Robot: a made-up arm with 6 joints.
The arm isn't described. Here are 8 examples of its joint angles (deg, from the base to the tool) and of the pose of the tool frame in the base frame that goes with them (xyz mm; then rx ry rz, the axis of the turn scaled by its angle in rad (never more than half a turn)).
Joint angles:
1: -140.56 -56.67 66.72 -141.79 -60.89 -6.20
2: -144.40 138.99 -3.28 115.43 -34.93 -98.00
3: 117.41 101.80 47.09 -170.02 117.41 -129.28
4: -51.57 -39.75 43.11 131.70 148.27 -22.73
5: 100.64 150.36 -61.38 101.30 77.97 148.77
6: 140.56 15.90 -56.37 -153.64 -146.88 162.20
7: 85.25 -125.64 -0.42 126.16 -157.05 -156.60
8: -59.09 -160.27 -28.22 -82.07 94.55 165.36
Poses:
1: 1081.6 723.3 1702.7 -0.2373 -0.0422 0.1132
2: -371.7 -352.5 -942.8 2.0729 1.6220 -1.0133
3: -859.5 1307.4 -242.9 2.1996 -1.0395 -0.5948
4: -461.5 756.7 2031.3 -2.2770 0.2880 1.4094
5: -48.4 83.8 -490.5 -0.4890 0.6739 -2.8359
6: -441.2 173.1 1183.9 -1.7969 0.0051 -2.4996
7: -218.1 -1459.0 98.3 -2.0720 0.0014 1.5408
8: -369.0 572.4 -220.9 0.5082 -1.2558 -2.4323
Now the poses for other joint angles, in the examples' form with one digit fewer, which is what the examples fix.
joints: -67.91 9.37 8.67 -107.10 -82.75 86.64
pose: 328 -680 1594 0.145 -0.279 0.264
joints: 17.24 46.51 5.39 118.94 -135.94 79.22
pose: 1354 503 1121 1.493 -1.875 0.567
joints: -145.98 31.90 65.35 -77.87 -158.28 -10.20
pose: -1035 -657 1746 1.595 0.564 -0.420
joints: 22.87 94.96 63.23 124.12 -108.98 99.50
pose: 1643 793 199 1.748 -1.458 0.260
